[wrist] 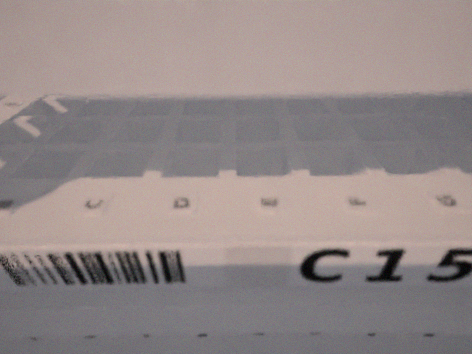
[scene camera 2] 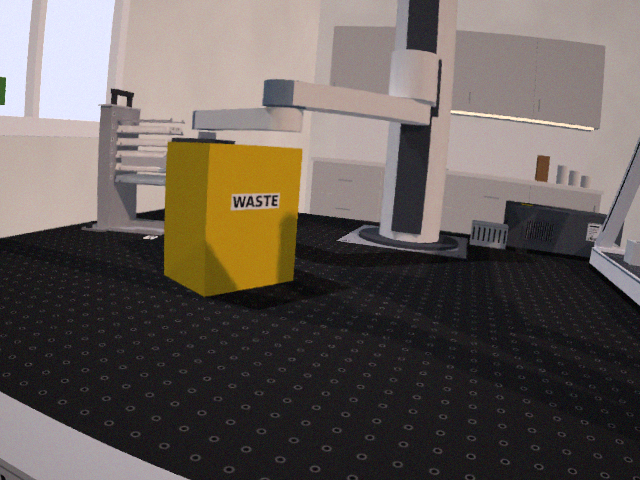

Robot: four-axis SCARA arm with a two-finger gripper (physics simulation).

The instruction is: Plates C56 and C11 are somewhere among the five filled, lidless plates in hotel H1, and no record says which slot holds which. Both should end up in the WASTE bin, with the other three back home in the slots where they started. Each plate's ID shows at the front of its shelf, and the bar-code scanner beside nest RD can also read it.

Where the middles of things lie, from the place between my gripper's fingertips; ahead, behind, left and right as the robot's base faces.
The hotel H1 (scene camera 2: pixel 116 203) is 5 cm to the right of my hand, 2 cm below it and 1 cm ahead of it. From my hand the other things lie so: dark grey box (scene camera 2: pixel 572 227) 98 cm to the left, 43 cm behind, 10 cm below.
